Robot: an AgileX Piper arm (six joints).
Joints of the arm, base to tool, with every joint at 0 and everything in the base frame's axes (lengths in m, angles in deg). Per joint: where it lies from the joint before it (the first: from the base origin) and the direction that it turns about. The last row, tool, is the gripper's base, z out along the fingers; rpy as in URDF.
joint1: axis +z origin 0 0 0.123
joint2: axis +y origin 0 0 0
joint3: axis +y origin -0.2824 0 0.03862
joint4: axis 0.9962 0 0.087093 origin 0.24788 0 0.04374
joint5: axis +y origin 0 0 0
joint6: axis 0.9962 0 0.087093 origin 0.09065 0 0.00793
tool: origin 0 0 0 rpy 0 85.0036 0
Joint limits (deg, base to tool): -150..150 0..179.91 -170..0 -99.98..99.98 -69.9..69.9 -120..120
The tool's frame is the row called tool.
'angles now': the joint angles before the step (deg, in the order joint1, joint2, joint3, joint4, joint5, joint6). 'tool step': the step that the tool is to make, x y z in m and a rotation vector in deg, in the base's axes. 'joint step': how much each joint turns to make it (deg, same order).
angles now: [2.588 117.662 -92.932 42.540 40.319 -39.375]
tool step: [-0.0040 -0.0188 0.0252 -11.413 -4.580 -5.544]
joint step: [0.002 -3.921 0.007 -18.796 -4.977 11.897]
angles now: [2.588 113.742 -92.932 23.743 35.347 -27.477]
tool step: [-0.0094 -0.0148 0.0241 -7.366 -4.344 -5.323]
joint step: [-0.003 -4.128 1.460 -15.595 -3.240 11.531]
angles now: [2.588 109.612 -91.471 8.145 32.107 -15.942]
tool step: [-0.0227 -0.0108 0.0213 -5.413 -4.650 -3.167]
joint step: [-0.003 -6.287 5.476 -11.978 -3.759 8.316]
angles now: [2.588 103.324 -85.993 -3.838 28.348 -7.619]
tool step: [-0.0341 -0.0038 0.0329 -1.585 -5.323 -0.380]
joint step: [0.000 -8.561 5.382 -3.481 -1.989 1.981]
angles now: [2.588 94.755 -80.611 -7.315 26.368 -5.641]
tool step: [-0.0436 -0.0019 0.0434 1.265 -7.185 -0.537]
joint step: [0.002 -10.174 3.984 -0.181 -0.980 1.302]
